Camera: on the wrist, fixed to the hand. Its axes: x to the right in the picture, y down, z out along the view.
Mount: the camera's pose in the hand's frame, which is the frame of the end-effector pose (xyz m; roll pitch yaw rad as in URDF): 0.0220 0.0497 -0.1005 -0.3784 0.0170 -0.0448
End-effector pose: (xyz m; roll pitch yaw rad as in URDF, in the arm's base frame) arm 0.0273 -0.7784 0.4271 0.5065 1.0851 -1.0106
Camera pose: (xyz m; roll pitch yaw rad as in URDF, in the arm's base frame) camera 0.0809 -0.6903 0.3779 0.0650 1.1207 -1.0817
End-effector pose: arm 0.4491 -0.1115 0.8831 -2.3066 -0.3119 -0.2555
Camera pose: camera 0.4330 -0.2188 0.9190 -2.6907 -0.3565 -0.2369
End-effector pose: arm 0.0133 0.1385 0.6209 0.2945 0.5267 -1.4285
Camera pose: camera 0.0861 0.1712 0.5392 -0.1065 0.5555 -1.4731
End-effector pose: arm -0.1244 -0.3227 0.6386 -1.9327 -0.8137 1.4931
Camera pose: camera -0.0114 -0.3084 0.6471 -2.3107 -0.8616 1.4930
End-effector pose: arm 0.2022 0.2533 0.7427 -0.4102 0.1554 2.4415
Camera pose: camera 0.1953 0.2519 0.6287 -0.7957 0.1530 2.3931
